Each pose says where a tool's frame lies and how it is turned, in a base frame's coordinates. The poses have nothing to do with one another.
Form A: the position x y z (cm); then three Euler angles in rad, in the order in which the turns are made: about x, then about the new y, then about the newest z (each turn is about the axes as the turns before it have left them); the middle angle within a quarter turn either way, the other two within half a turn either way.
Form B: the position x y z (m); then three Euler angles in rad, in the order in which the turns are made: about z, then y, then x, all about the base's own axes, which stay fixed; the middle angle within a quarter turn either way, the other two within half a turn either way. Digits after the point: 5 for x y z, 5 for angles.
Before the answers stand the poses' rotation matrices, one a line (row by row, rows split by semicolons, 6 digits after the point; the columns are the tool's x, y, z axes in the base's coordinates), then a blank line. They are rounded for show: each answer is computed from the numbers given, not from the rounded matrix.
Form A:
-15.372, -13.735, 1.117, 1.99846, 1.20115, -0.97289
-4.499, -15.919, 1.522, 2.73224, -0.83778, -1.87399
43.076, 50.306, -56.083, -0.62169, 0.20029, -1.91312
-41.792, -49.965, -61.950, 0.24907, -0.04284, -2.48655
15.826, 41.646, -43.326, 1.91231, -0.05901, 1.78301
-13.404, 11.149, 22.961, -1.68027, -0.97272, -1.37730
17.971, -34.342, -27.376, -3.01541, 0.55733, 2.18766
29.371, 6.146, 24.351, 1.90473, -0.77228, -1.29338
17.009, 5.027, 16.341, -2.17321, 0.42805, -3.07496
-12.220, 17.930, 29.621, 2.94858, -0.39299, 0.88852
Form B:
0.203372 0.298608 0.932455; 0.820412 0.467813 -0.328747; -0.534381 0.831856 -0.149842
-0.199777 0.638595 -0.743160; 0.963849 -0.008396 -0.266318; -0.176309 -0.769498 -0.613831
-0.328966 0.923146 0.198954; -0.726833 -0.382019 0.570767; 0.602905 0.043157 0.796645
-0.792294 0.608634 -0.042827; -0.582023 -0.774982 -0.246277; -0.183082 -0.170197 0.968253
-0.210258 -0.975866 -0.058976; -0.315696 0.124864 -0.940609; 0.925272 -0.179152 -0.334331
0.108270 0.552546 -0.826420; 0.265178 0.785134 0.559683; 0.958101 -0.279746 -0.061517
-0.490939 -0.692258 0.528922; -0.770706 0.628176 0.106804; -0.406192 -0.355209 -0.841923
0.196180 0.688934 -0.697770; 0.134687 -0.723786 -0.676752; -0.971274 0.038785 -0.234783
-0.907758 0.060576 0.415098; 0.378997 0.542602 0.749629; -0.179823 0.837803 -0.515510
0.582493 -0.716973 -0.382952; -0.808046 -0.561840 -0.177194; -0.088115 0.412657 -0.906615

-0.15372, -0.13735, 0.01117, -0.97289, 1.20115, 1.99846
-0.04499, -0.15919, 0.01522, -1.87399, -0.83778, 2.73224
0.43076, 0.50306, -0.56083, -1.91312, 0.20029, -0.62169
-0.41792, -0.49965, -0.61950, -2.48655, -0.04284, 0.24907
0.15826, 0.41646, -0.43326, 1.78301, -0.05901, 1.91231
-0.13404, 0.11149, 0.22961, -1.37730, -0.97272, -1.68027
0.17971, -0.34342, -0.27376, 2.18766, 0.55733, -3.01541
0.29371, 0.06146, 0.24351, -1.29338, -0.77228, 1.90473
0.17009, 0.05027, 0.16341, -3.07496, 0.42805, -2.17321
-0.12220, 0.17930, 0.29621, 0.88852, -0.39299, 2.94858

